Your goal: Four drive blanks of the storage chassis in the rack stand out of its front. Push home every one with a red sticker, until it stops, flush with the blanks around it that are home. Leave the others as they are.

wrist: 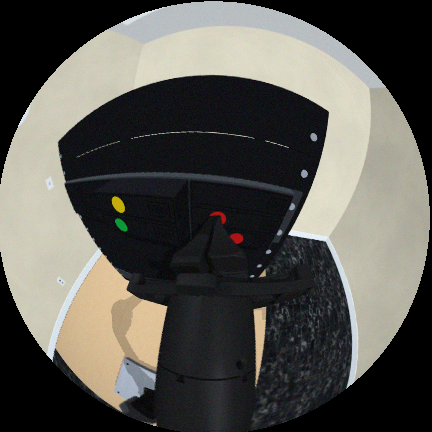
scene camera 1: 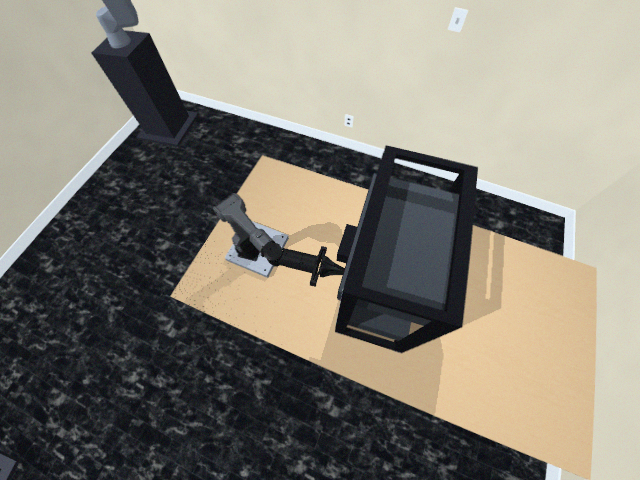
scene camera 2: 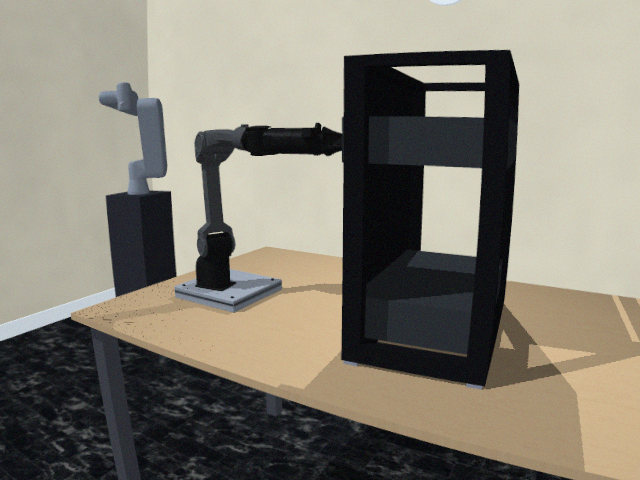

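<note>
The storage chassis (scene camera 1: 421, 242) (scene camera 2: 429, 142) (wrist: 165, 175) sits high in the black rack (scene camera 1: 375, 204) (scene camera 2: 354, 217) (wrist: 200, 105). In the wrist view, a blank with a yellow sticker (wrist: 118, 204) and one with a green sticker (wrist: 121, 225) below it stand out at the left. To the right are an upper blank with a red sticker (wrist: 218, 216) and a lower one with a red sticker (wrist: 236, 238); no clear step shows around either. My gripper (scene camera 1: 343, 271) (scene camera 2: 340, 140) (wrist: 215, 221) is shut and empty, its tips at the upper red sticker, covering its lower part. Whether they touch is unclear.
The protruding blanks (scene camera 1: 347, 242) form a dark block beside my gripper in scene camera 1. A second chassis-like box (scene camera 2: 418, 320) sits low in the rack. The rack stands on the wooden table (scene camera 1: 516, 372) (scene camera 2: 289, 356). Another arm (scene camera 1: 117, 31) (scene camera 2: 151, 136) stands on a dark pedestal behind.
</note>
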